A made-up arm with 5 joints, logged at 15 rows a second.
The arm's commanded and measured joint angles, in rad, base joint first. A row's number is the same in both.
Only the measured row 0 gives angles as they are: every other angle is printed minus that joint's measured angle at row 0.
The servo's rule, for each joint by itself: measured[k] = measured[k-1] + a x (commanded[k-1-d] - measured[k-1]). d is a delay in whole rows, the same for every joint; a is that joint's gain. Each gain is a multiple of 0.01, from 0.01 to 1. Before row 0 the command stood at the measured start. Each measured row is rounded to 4 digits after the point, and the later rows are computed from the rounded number. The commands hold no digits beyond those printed.
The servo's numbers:
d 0
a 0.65 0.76 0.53 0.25 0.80
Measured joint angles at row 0:
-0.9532 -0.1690 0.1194 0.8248 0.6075
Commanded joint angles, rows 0 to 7:
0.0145 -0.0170 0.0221 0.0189 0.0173
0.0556 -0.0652 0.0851 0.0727 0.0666
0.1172 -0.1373 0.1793 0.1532 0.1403
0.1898 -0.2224 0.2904 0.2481 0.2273
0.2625 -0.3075 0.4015 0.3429 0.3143
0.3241 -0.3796 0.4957 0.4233 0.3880
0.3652 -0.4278 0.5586 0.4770 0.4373
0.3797 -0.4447 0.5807 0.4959 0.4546
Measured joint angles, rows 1 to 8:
0.0094 -0.0129 0.0117 0.0047 0.0138
0.0394 -0.0526 0.0506 0.0217 0.0560
0.0900 -0.1170 0.1188 0.0546 0.1234
0.1549 -0.1971 0.2097 0.1030 0.2065
0.2248 -0.2810 0.3114 0.1630 0.2927
0.2893 -0.3559 0.4091 0.2281 0.3689
0.3386 -0.4105 0.4883 0.2903 0.4236
0.3653 -0.4365 0.5373 0.3417 0.4484

